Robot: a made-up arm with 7 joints. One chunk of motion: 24 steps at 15 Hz.
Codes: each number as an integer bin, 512 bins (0 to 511) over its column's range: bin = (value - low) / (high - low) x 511, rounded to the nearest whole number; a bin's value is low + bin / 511 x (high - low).
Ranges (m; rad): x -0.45..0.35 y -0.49..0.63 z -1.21..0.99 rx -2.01..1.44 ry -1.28..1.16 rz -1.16..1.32
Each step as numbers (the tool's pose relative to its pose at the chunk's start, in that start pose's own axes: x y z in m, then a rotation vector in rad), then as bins.
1 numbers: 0.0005 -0.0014 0.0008 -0.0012 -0.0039 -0.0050
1 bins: 288 223 281 298 267 238
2 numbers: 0.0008 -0.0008 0.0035 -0.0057 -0.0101 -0.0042
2 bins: 288 223 282 297 266 238
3 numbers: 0.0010 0.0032 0.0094 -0.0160 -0.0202 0.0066
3 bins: 288 225 283 295 264 240
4 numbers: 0.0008 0.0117 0.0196 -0.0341 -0.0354 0.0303
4 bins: 288 229 286 293 261 245
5 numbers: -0.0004 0.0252 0.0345 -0.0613 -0.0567 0.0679
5 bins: 287 235 289 289 256 253
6 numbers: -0.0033 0.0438 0.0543 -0.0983 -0.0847 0.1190
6 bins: 285 244 294 283 250 264
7 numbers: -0.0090 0.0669 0.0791 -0.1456 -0.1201 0.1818
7 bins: 282 254 299 276 243 276
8 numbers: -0.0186 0.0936 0.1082 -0.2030 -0.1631 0.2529
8 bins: 276 266 306 268 234 291
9 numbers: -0.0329 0.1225 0.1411 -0.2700 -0.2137 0.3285
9 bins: 266 279 314 258 223 307
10 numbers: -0.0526 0.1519 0.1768 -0.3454 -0.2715 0.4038
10 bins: 254 293 322 247 211 322
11 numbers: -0.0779 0.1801 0.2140 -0.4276 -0.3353 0.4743
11 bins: 238 306 331 234 198 337
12 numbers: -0.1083 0.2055 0.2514 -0.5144 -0.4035 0.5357
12 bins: 218 317 339 222 184 349
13 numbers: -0.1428 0.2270 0.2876 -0.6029 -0.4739 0.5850
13 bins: 196 327 348 208 169 360
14 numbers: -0.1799 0.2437 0.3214 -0.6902 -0.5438 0.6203
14 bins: 173 335 356 195 154 367
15 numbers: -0.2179 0.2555 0.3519 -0.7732 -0.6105 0.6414
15 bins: 148 340 363 183 140 371
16 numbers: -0.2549 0.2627 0.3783 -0.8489 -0.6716 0.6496
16 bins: 125 343 369 172 127 373
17 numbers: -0.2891 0.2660 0.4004 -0.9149 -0.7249 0.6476
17 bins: 103 345 374 162 116 372
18 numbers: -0.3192 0.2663 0.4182 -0.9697 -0.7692 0.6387
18 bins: 84 345 378 154 107 371
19 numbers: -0.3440 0.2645 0.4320 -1.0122 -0.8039 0.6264
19 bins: 68 344 381 148 100 368
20 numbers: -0.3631 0.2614 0.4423 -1.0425 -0.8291 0.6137
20 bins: 56 343 384 143 94 365
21 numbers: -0.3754 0.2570 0.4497 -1.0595 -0.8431 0.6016
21 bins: 48 341 386 141 91 363
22 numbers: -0.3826 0.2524 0.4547 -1.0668 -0.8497 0.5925
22 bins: 43 339 387 140 90 361
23 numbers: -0.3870 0.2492 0.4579 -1.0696 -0.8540 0.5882
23 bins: 40 337 387 139 89 360
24 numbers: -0.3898 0.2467 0.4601 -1.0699 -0.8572 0.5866
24 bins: 38 336 388 139 89 360
